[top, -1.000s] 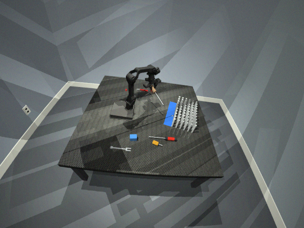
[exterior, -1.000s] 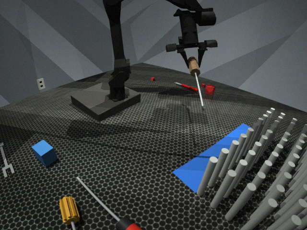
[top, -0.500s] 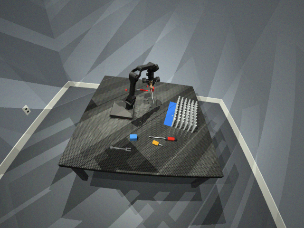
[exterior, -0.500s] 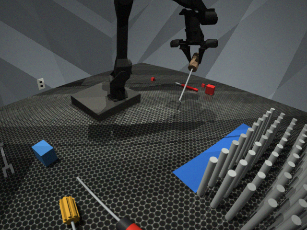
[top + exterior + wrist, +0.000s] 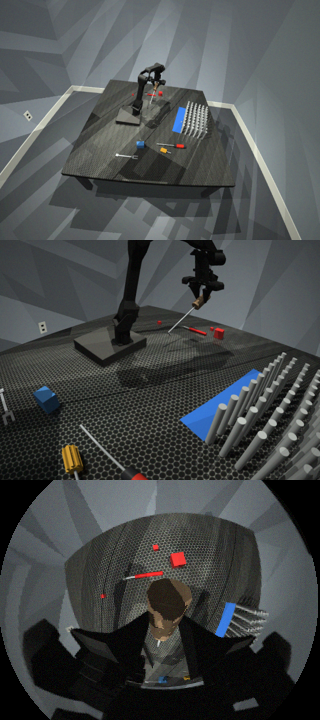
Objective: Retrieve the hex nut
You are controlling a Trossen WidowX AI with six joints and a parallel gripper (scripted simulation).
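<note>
Right now my gripper tip is 10 cm past the red-handled tool, 7 cm to the right of it and 17 cm above it. The rest, counted from my gripper tip: blue taped strip 33 cm ahead, 22 cm to the right, 18 cm below; hex nut 35 cm ahead, 26 cm to the right, 18 cm below; blue cube 4 cm ahead, 66 cm to the right, 16 cm below.
</note>
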